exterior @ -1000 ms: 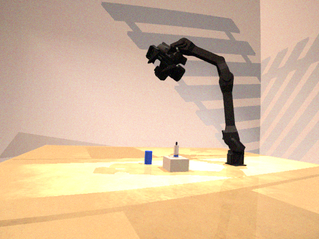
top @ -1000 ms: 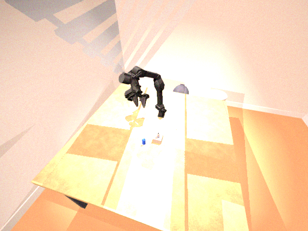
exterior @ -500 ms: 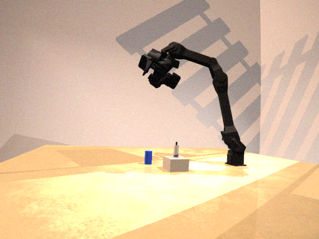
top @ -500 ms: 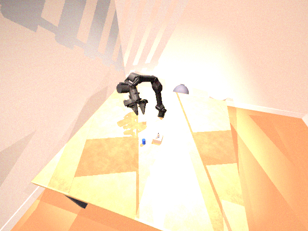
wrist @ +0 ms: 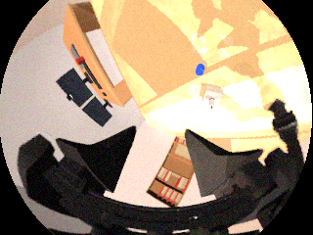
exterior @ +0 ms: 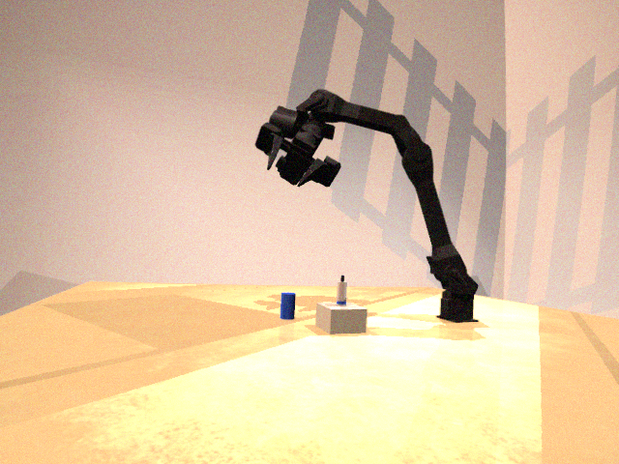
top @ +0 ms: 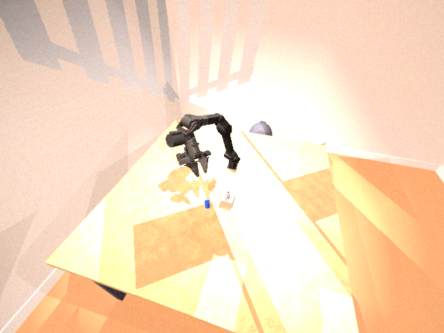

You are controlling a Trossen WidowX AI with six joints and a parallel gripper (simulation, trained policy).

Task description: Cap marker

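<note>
Right now my gripper tip is 25 cm above the blue cap, 2 cm past it and 1 cm to the right of it. From my gripper tip the other things lie so: pale holder block: 26 cm below, 11 cm to the left, 9 cm behind.
</note>
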